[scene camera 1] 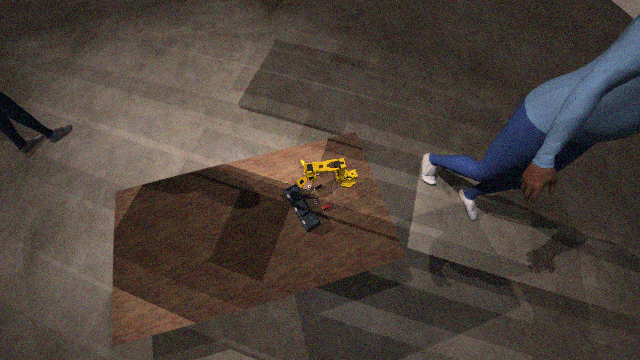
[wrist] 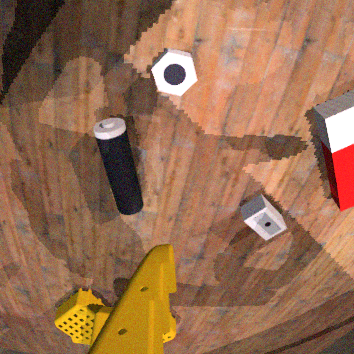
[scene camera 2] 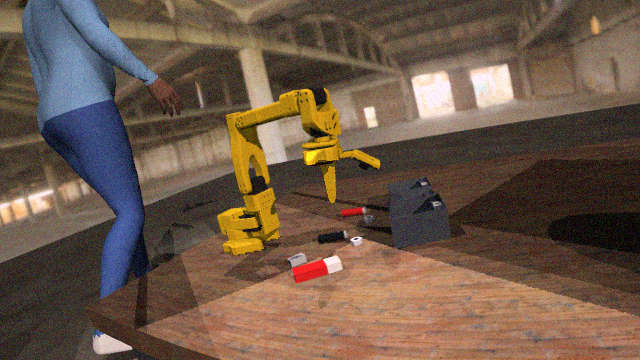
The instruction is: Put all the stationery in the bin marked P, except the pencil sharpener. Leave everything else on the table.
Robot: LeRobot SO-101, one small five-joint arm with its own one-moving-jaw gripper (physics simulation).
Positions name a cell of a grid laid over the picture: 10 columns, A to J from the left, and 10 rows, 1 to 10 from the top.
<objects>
dark three-compartment bin: scene camera 1 E6; scene camera 2 G6; not seen in the wrist view (out of frame)
</objects>
